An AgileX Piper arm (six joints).
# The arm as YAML. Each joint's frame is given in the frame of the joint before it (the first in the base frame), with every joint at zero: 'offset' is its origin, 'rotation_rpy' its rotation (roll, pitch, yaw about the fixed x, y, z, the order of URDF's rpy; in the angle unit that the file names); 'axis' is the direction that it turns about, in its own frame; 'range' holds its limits. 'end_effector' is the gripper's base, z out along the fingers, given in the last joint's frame.
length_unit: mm
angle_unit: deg
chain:
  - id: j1
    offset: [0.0, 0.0, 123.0]
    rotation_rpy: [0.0, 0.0, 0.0]
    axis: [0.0, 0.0, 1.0]
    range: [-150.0, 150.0]
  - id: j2
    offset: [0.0, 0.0, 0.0]
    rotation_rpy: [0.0, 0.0, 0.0]
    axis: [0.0, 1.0, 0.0]
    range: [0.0, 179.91]
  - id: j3
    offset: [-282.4, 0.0, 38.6]
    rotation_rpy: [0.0, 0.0, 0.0]
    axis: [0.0, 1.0, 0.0]
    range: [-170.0, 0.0]
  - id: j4
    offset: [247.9, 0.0, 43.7]
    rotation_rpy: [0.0, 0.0, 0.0]
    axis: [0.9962, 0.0, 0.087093]
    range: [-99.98, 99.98]
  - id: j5
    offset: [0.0, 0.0, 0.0]
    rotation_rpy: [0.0, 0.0, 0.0]
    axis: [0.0, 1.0, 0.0]
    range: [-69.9, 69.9]
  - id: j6
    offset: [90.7, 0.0, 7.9]
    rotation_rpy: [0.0, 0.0, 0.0]
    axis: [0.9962, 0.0, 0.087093]
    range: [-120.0, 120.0]
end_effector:
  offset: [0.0, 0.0, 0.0]
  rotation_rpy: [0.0, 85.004, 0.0]
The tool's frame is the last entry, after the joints.
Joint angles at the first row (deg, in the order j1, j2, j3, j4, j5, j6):
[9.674, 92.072, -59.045, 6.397, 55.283, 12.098]
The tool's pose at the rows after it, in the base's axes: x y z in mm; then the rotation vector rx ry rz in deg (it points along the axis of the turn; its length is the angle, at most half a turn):
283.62, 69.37, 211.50, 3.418, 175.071, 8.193
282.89, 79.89, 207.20, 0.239, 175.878, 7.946
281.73, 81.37, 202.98, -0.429, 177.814, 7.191
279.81, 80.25, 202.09, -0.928, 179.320, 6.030
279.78, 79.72, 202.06, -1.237, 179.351, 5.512
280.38, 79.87, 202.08, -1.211, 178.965, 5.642
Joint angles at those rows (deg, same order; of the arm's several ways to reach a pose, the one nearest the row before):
[12.469, 92.785, -59.045, 4.967, 55.515, 12.098]
[14.530, 93.722, -59.162, 4.866, 55.404, 12.098]
[14.882, 94.520, -59.164, 4.743, 56.573, 12.098]
[14.883, 94.667, -59.162, 4.223, 58.031, 12.099]
[14.882, 94.667, -59.163, 3.849, 58.126, 12.097]
[14.883, 94.666, -59.162, 3.856, 57.733, 12.098]

